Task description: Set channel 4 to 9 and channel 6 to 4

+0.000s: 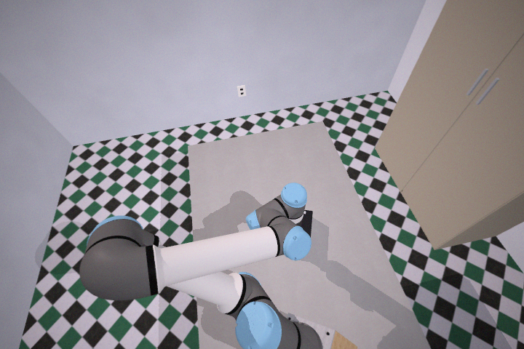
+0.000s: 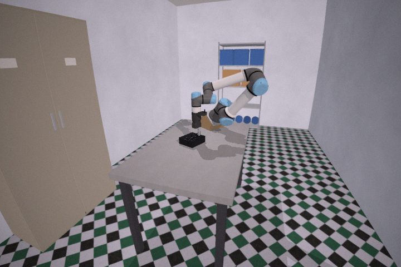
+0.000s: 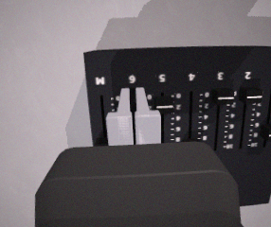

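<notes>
Right now the channel 6 cap is 1 cm to the right of my hand, 1 cm below it and 1 cm behind it. The rest, counted from my hand: channel 3 cap (6 cm ahead, 3 cm to the right, 1 cm below); then master cap (4 cm behind, 2 cm to the right, 1 cm below); then channel 5 cap (2 cm ahead, 1 cm to the right, 1 cm below).
</notes>
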